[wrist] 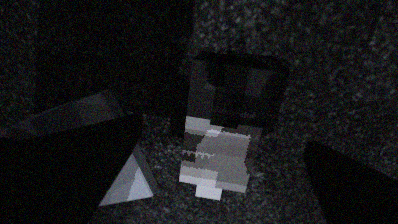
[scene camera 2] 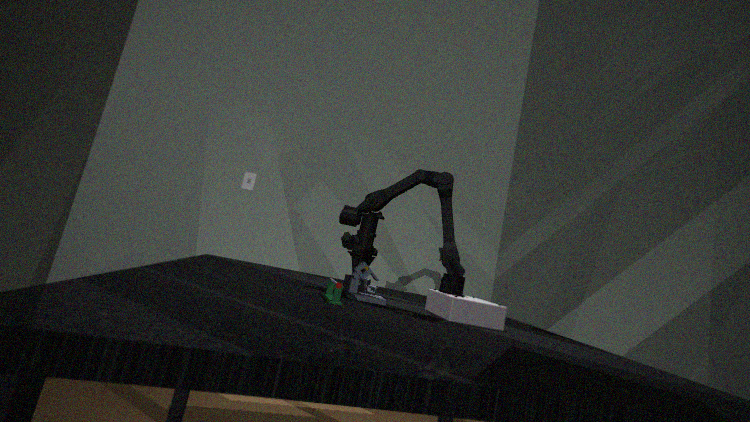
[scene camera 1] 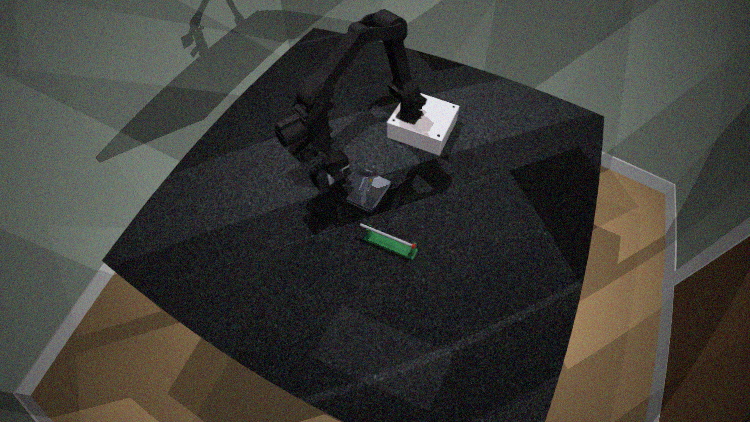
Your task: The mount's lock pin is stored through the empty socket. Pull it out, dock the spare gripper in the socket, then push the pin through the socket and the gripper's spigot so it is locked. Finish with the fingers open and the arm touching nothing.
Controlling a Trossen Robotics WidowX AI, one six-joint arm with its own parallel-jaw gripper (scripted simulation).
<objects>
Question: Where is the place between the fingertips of my gripper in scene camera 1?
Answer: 324,165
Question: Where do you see a spare gripper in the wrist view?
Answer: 229,96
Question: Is my gripper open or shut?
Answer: Open.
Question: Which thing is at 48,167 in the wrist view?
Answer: My gripper.
</objects>
